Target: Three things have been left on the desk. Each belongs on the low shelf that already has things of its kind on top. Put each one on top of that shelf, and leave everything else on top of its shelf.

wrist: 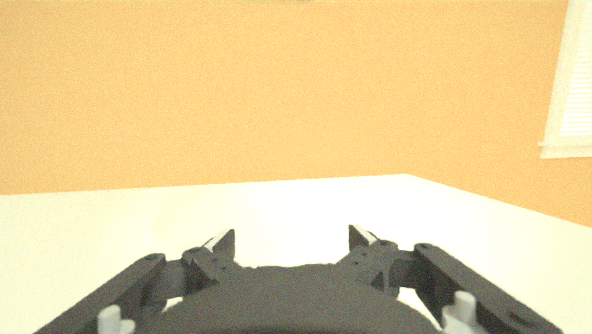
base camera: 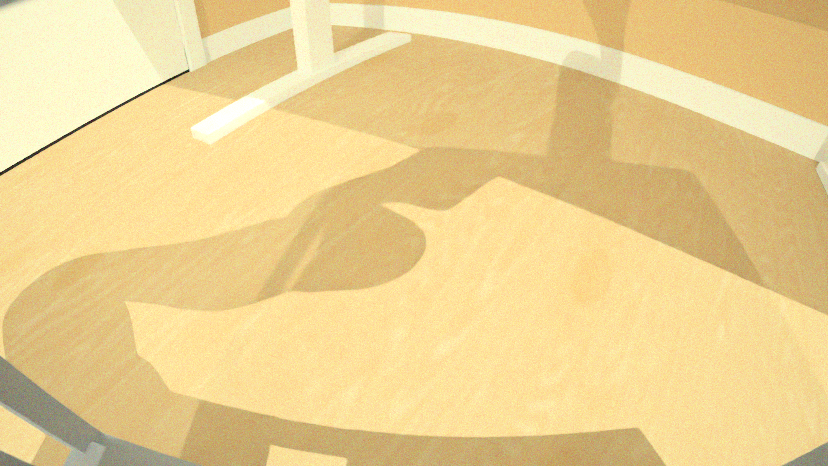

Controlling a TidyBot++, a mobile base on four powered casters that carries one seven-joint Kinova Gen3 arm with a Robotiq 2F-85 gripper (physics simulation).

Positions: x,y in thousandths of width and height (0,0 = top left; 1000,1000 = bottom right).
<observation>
In view: the gripper (wrist: 494,717) and a white desk (wrist: 114,732).
</observation>
